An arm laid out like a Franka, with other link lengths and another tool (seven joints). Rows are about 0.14 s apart.
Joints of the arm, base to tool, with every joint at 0 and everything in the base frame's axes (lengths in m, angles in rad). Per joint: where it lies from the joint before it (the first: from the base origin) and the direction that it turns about. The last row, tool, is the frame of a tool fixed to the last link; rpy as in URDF.
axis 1: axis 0 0 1 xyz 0.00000 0.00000 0.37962
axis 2: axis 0 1 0 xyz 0.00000 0.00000 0.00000
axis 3: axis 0 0 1 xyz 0.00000 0.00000 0.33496
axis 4: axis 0 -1 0 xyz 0.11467 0.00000 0.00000
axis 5: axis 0 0 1 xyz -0.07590 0.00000 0.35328
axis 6: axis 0 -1 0 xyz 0.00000 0.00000 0.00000
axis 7: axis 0 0 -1 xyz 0.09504 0.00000 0.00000
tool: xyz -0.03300 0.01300 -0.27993 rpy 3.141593 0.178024 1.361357
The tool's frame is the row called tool.
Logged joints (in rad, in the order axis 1, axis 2, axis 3, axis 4, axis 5, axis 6, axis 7), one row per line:
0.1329 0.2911 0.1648 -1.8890 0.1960 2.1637 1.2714
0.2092 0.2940 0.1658 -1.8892 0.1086 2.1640 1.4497
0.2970 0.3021 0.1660 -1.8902 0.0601 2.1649 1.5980
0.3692 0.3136 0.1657 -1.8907 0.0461 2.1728 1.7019
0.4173 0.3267 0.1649 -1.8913 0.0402 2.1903 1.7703
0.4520 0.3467 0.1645 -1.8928 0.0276 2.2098 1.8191
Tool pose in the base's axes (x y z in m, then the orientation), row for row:
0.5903 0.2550 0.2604 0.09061 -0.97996 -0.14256 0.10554
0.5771 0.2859 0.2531 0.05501 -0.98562 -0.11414 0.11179
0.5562 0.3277 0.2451 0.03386 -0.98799 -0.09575 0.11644
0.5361 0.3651 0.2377 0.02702 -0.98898 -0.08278 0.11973
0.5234 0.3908 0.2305 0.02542 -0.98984 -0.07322 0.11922
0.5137 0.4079 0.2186 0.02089 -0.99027 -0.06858 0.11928
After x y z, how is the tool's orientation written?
As a quaternion, w x y z.
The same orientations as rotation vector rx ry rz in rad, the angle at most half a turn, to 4 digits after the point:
-2.9128 -0.4237 0.3137
-2.9925 -0.3465 0.3394
-3.0387 -0.2945 0.3581
-3.0546 -0.2557 0.3698
-3.0603 -0.2264 0.3686
-3.0703 -0.2126 0.3698

